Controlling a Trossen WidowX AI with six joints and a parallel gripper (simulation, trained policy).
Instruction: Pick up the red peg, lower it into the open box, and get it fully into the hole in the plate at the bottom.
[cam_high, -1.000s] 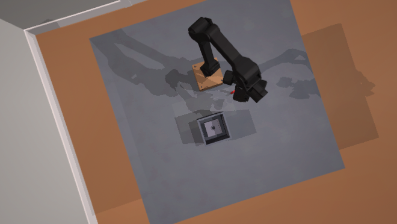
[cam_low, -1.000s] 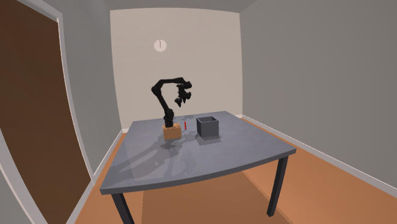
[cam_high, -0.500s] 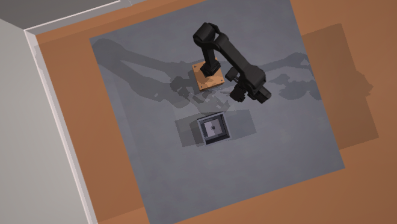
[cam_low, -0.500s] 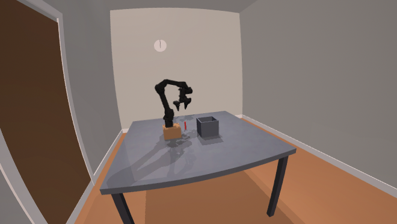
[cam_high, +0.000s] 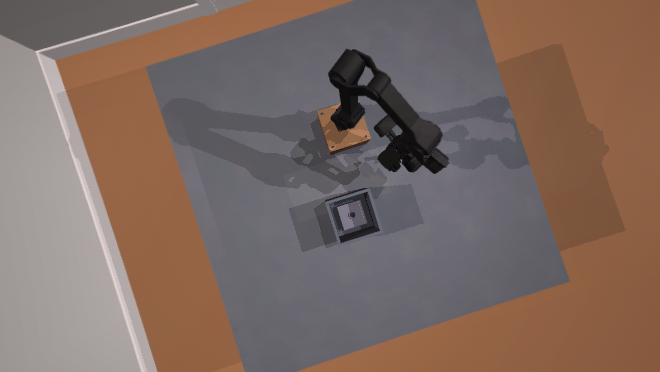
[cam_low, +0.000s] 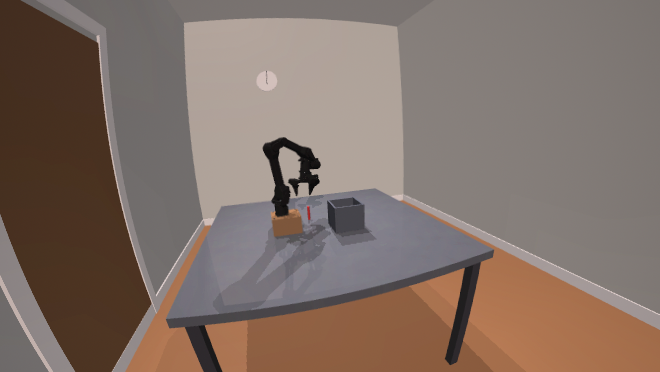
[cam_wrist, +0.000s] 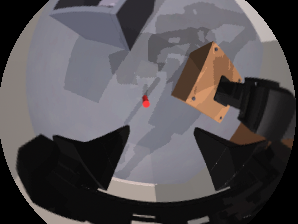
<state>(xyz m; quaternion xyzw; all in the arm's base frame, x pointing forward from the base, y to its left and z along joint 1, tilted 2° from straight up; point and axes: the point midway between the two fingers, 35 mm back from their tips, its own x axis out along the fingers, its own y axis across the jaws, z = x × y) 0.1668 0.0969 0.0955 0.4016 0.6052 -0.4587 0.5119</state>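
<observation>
Now: gripper tip 11 cm above the red peg, 2 cm short of it and 1 cm to the left of it. Round my gripper tip: light plate (22 cm to the right, 16 cm ahead, 10 cm below).
</observation>
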